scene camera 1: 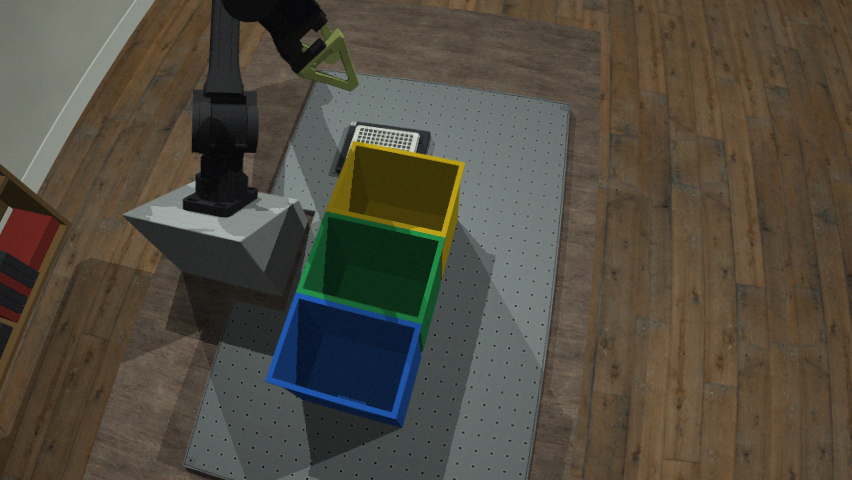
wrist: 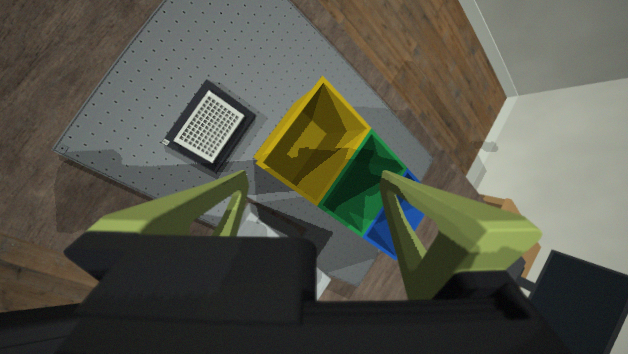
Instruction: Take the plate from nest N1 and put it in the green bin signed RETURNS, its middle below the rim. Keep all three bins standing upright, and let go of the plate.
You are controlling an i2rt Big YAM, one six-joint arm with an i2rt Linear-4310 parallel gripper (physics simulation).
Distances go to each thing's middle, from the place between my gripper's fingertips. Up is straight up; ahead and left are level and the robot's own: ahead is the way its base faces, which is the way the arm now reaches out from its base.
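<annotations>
The yellow bin (scene camera 1: 414, 191) is 70 mm ahead of my hand, 50 mm to the right of it and 270 mm below it. Counted from my hand again, the green bin (scene camera 1: 389, 270) is 60 mm ahead, 180 mm to the right and 270 mm below. Then there is the white plate (scene camera 1: 408, 141), which is 10 mm behind my hand, 120 mm to the left of it and 340 mm below it, while the dark nest (scene camera 1: 422, 147) is 10 mm behind my hand and 120 mm to the left of it as well, but 350 mm below it.
</annotations>
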